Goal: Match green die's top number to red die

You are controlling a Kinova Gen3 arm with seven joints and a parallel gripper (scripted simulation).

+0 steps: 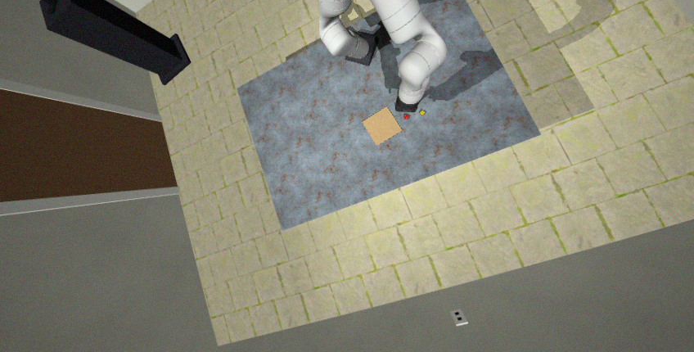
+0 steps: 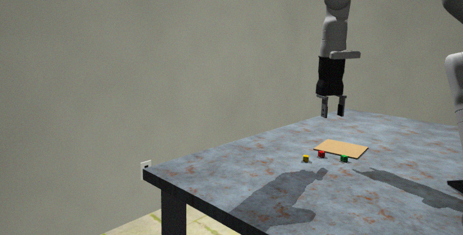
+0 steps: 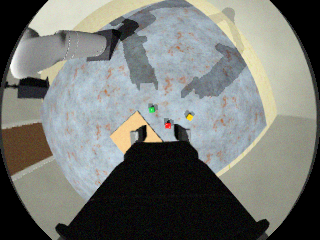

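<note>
Now: the green die 50 mm behind my hand and 140 mm below it. Round my hand: red die 20 mm ahead, 10 mm to the left, 140 mm below; tan mat 10 mm behind, 110 mm to the right, 150 mm below; yellow die 50 mm ahead, 70 mm to the left, 140 mm below.
</note>
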